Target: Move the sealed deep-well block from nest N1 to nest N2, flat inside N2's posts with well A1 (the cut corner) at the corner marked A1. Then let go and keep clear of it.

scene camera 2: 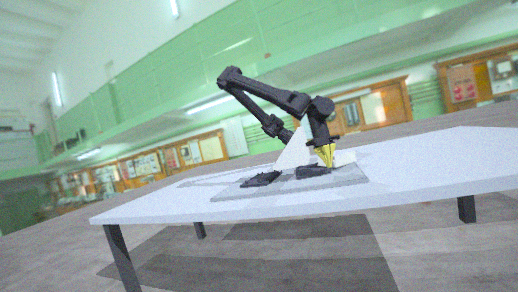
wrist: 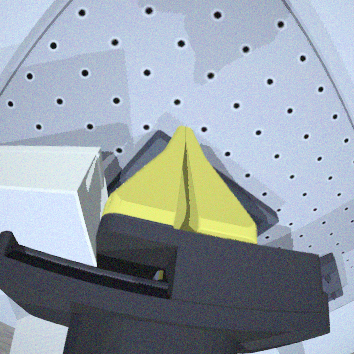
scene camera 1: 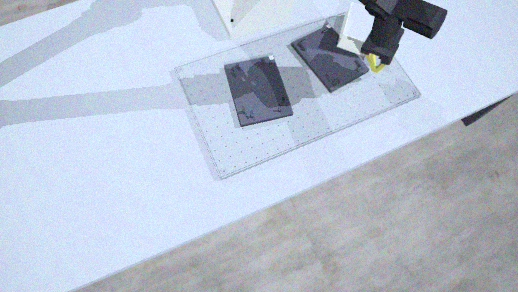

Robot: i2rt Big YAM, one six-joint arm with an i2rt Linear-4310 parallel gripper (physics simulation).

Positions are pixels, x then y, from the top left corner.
The gripper (scene camera 1: 374, 71) is shut, with nothing in its grasp. Also in view: a white deep-well block (scene camera 1: 355, 29).
